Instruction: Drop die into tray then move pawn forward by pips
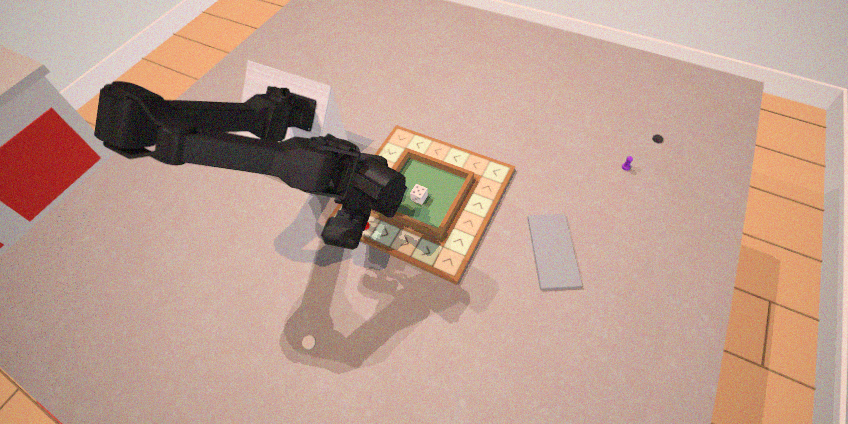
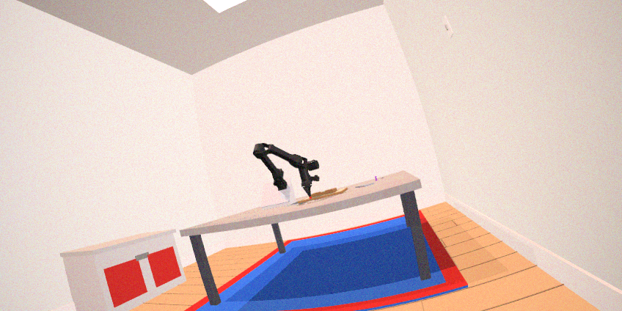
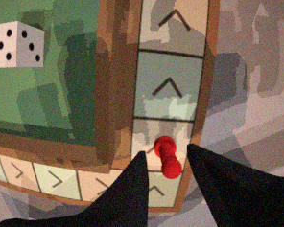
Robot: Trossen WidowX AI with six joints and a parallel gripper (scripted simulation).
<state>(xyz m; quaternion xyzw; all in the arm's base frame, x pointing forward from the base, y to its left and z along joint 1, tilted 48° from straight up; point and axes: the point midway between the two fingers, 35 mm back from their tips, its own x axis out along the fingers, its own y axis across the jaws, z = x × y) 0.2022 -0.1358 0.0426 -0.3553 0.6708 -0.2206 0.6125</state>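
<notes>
Now: the red pawn right at my gripper tip. Also, from my gripper tip: white disc (230 mm to the right, 20 mm below, 20 mm ahead); white die (100 mm to the left, 70 mm ahead); dice tray (110 mm to the left, 70 mm ahead, 20 mm below).
</notes>
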